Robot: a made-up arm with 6 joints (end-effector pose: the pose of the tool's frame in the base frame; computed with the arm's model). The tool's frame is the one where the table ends.
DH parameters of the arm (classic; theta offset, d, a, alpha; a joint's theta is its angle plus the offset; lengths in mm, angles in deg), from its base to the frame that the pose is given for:
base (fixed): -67.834 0 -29.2 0
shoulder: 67.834 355 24 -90
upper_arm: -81.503 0 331.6 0
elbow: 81.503 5 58 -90
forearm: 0 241 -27 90
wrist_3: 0 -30 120 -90
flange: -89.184 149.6 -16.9 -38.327
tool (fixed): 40.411 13.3 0 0
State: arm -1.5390 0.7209 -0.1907 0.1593 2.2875 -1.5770
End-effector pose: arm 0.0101 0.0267 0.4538 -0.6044 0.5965 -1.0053
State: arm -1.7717 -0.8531 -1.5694 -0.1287 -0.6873 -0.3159
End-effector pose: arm 0.0109 0.2127 0.9762 -0.4782 0.4738 0.1303
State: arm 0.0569 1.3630 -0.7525 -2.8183 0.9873 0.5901
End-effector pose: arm 0.2324 0.0615 -0.0694 0.1667 -3.0078 -0.3292
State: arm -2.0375 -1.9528 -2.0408 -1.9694 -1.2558 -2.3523
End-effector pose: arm 0.3267 0.3389 0.3862 0.4253 0.1809 1.6992
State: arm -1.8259 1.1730 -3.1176 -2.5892 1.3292 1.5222
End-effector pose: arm -0.2110 -0.5628 0.7734 -0.1984 0.0892 -1.0302
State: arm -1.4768 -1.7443 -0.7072 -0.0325 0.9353 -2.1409
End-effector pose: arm -0.0237 0.0374 0.6736 1.0975 1.6533 -0.4184
